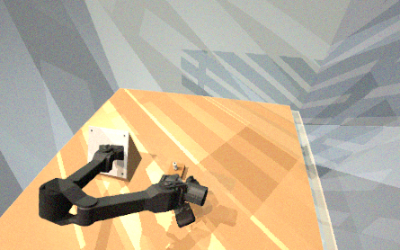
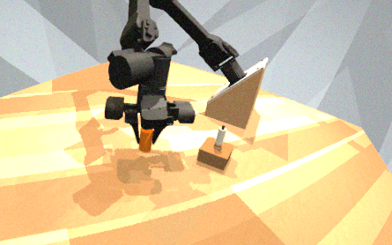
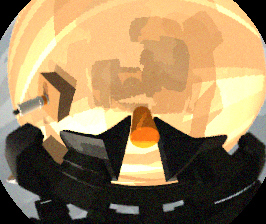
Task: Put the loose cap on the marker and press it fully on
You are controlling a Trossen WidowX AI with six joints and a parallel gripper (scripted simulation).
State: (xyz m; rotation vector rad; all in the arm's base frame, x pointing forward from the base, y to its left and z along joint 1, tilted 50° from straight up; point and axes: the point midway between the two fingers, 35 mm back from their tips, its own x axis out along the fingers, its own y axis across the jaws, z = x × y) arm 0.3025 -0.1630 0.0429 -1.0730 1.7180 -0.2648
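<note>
The wooden holder block is 6 cm behind my gripper tip and 15 cm to the left of it. Round my gripper tip: orange cap 1 cm above.
</note>
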